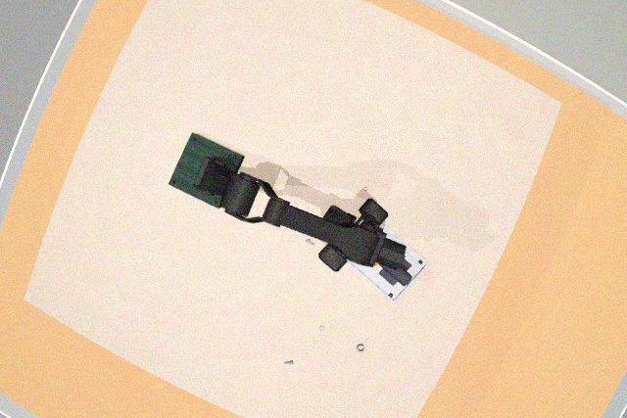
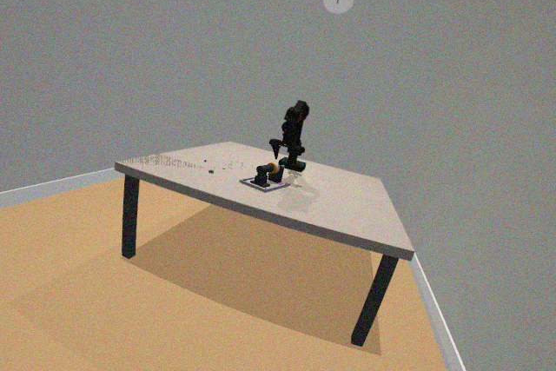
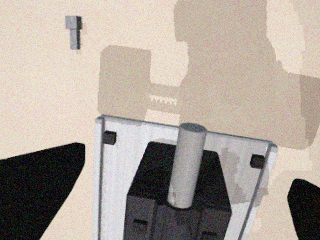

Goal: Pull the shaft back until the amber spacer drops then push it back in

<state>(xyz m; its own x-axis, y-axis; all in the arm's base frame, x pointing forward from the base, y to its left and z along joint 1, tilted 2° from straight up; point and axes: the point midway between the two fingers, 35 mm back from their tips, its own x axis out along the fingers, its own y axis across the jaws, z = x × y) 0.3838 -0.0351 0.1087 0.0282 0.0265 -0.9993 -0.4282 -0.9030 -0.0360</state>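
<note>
The cream spacer is 7 cm ahead of my gripper tip, 3 cm to the right of it and 3 cm below it. The rest, counted from my gripper tip: shaft: 7 cm ahead, 3 cm to the right, 3 cm below; then amber spacer: 10 cm ahead, 4 cm to the right, 3 cm below.
</note>
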